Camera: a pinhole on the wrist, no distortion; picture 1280 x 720 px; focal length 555.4 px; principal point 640.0 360.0 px. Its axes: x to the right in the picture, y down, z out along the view. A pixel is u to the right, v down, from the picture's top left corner.
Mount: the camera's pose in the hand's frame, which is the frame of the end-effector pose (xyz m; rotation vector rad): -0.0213 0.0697 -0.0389 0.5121 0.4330 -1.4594
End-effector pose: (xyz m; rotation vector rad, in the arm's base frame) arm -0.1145 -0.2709 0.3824 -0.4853 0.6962 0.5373
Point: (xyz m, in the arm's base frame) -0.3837 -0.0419 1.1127
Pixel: outside the picture
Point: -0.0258 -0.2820 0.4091
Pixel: 877 566
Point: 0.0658 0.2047 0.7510
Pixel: 120 435
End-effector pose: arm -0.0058 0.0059 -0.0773 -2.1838 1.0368 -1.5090
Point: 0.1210 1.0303 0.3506
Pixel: outside the picture
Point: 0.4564 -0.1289 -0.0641
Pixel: 502 638
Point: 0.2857 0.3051 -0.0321
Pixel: 898 231
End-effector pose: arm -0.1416 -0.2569 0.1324 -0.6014 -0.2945 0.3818
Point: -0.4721 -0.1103 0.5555
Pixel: 403 246
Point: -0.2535 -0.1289 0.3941
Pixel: 452 419
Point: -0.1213 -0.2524 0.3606
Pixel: 744 517
